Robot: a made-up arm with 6 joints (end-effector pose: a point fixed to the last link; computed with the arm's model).
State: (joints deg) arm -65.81 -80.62 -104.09 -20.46 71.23 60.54
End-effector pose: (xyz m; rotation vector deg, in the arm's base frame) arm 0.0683 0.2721 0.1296 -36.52 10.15 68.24
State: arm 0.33 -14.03 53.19 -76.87 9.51 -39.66
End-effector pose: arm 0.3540 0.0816 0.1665 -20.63 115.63 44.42
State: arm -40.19 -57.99 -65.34 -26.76 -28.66 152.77
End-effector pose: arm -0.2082 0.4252 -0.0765 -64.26 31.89 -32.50
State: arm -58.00 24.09 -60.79 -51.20 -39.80 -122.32
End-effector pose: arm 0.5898 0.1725 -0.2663 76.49 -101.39 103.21
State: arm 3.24 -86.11 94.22 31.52 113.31 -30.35
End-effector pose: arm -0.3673 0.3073 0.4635 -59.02 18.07 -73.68
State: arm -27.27 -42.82 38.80 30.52 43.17 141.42
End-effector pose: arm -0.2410 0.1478 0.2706 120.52 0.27 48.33
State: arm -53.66 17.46 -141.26 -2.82 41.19 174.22
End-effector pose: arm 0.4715 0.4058 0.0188 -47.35 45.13 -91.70
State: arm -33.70 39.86 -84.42 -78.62 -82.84 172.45
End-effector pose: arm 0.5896 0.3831 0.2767 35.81 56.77 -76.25
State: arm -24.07 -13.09 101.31 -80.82 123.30 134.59
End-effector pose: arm 0.0871 0.1995 0.1113 43.67 13.88 -116.84
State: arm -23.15 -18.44 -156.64 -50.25 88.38 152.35
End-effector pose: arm 0.1145 0.4942 0.2022 -23.44 -42.40 -60.24
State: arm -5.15 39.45 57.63 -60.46 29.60 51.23
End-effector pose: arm 0.2995 0.1683 0.2525 -90.56 111.66 6.78
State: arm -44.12 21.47 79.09 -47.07 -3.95 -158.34
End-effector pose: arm -0.1162 0.0592 0.3295 119.91 4.01 -23.28
